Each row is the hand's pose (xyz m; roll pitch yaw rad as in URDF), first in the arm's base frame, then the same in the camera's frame.
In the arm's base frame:
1: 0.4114 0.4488 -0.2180 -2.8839 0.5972 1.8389
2: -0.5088 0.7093 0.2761 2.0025 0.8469 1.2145
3: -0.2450 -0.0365 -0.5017 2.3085 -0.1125 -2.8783
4: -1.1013 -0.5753 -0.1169 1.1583 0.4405 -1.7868
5: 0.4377 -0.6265 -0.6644 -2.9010 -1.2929 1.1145
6: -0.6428 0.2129 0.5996 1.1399 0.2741 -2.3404
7: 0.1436 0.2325 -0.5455 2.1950 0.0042 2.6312
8: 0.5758 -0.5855 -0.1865 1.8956 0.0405 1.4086
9: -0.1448 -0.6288 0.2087 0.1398 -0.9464 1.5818
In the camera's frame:
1: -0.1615 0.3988 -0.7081 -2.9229 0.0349 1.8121
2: -1.0184 0.3468 -0.0587 2.3037 0.3385 1.3750
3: -0.8617 0.1250 -1.1343 1.7454 -0.0587 -2.8430
4: -1.6987 -0.5486 -1.0027 0.7917 0.9330 -2.0422
5: -0.2228 -0.2810 -1.6517 -0.8310 -1.1930 -0.9222
6: -1.1411 -0.2475 -0.0314 0.5994 0.5489 -2.5774
7: -0.4682 0.3828 -1.0706 1.7473 -0.3499 2.6965
8: -0.0379 -0.4951 -1.2405 2.1083 -0.4845 1.3457
9: -0.7183 -0.7506 -0.8545 1.1015 -1.4513 0.6372

